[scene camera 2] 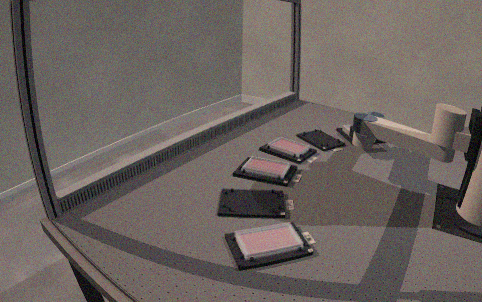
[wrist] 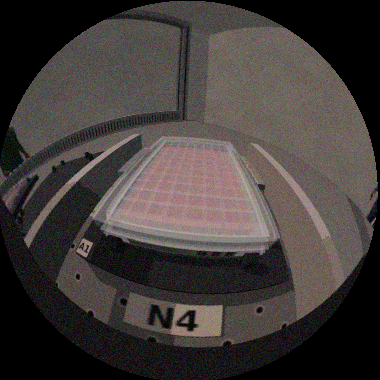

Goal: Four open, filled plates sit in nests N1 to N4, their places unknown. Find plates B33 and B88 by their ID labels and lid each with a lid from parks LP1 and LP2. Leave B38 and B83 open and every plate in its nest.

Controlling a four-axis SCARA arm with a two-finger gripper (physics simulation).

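Observation:
My gripper is shut on a clear lid. The lid is low over the pink-filled plate in nest N4, and their outlines nearly coincide; I cannot tell whether it is fully seated. The plate's ID label shows as a dark, unreadable strip under the front rim. In the scene view, the arm largely hides this nest. Three pink-filled plates sit in black nests; their IDs are unreadable. Two dark lid parks stand bare.
The arm reaches in from the right. A slotted rail runs along the table's far edge below a framed window. In the wrist view, part of a person in green shows at the left edge, beyond the rail.

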